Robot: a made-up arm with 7 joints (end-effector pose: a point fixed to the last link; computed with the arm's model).
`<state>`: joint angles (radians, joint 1 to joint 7).
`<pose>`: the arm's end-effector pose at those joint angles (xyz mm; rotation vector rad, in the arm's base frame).
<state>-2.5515 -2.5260 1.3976 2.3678 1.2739 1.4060 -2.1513</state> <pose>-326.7 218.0 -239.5 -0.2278 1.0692 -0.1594</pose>
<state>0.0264 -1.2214 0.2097 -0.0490 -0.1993 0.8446 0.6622</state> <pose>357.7 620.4 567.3 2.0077 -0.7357 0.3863</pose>
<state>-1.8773 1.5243 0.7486 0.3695 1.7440 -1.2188 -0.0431</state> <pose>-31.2 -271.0 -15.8 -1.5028 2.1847 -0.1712</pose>
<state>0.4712 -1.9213 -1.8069 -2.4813 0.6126 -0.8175 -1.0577</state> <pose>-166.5 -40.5 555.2 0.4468 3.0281 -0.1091</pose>
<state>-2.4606 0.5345 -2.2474 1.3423 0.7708 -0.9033 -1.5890</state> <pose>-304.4 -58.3 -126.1 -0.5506 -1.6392 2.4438</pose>
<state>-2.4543 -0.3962 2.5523 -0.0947 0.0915 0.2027 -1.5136</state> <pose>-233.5 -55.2 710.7 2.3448 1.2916 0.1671</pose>
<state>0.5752 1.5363 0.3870 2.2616 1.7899 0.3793 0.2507</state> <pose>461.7 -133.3 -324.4 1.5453 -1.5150 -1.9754</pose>
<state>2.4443 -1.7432 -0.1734 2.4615 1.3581 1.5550 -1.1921</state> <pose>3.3 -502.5 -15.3 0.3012 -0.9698 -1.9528</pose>
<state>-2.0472 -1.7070 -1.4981 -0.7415 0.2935 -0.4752 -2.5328</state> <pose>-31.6 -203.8 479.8 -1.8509 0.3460 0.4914</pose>
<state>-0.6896 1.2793 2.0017 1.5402 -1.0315 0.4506 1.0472</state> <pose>193.5 156.2 299.0 -1.0048 -1.6400 0.7335</pose>
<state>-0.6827 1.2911 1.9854 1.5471 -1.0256 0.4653 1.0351</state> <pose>194.5 154.7 302.3 -1.0171 -1.6452 0.7252</pose>
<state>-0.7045 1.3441 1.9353 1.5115 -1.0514 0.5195 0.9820</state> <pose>217.7 182.4 293.1 -0.9915 -1.6515 0.7945</pose>
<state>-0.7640 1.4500 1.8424 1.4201 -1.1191 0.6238 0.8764</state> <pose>269.4 239.7 255.9 -0.9117 -1.6334 0.9434</pose>
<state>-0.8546 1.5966 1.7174 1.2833 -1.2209 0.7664 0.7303</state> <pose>343.7 296.9 181.5 -0.7916 -1.5566 1.1008</pose>
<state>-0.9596 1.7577 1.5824 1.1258 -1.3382 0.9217 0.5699</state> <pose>429.7 318.7 89.6 -0.6685 -1.4339 1.1813</pose>
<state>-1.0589 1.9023 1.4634 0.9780 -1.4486 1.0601 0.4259</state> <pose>511.0 302.3 14.9 -0.5671 -1.3203 1.1674</pose>
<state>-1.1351 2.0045 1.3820 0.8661 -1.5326 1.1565 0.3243</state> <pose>569.2 274.9 -29.8 -0.4950 -1.2476 1.1141</pose>
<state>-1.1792 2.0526 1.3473 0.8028 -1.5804 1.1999 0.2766</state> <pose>596.2 259.7 -53.1 -0.4576 -1.2099 1.0807</pose>
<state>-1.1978 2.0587 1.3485 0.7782 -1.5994 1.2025 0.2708</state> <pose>599.5 259.7 -66.1 -0.4487 -1.1910 1.0823</pose>
